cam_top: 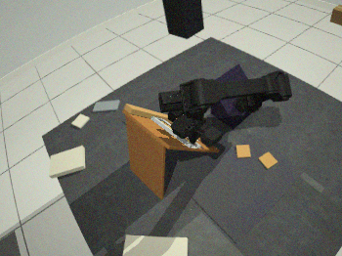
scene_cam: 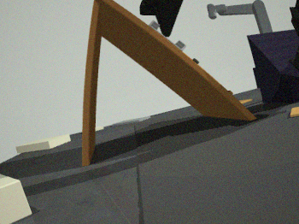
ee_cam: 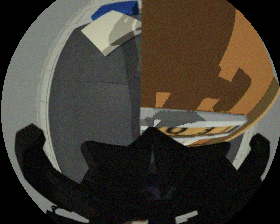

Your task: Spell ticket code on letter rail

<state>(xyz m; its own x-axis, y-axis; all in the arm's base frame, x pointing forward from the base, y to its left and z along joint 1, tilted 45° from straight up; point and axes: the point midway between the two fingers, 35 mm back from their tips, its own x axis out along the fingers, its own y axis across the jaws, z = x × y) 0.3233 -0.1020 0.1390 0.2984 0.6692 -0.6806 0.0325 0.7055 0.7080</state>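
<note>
Now: gripper tip 90 mm to the left of the white ticket, 80 mm above it and 60 mm past it. Round my gripper tip: cream block: 480 mm to the right, 370 mm ahead, 160 mm below; small cream card: 670 mm to the right, 180 mm ahead, 170 mm below; grey card: 640 mm to the right, 170 mm below, 20 mm ahead.
</note>
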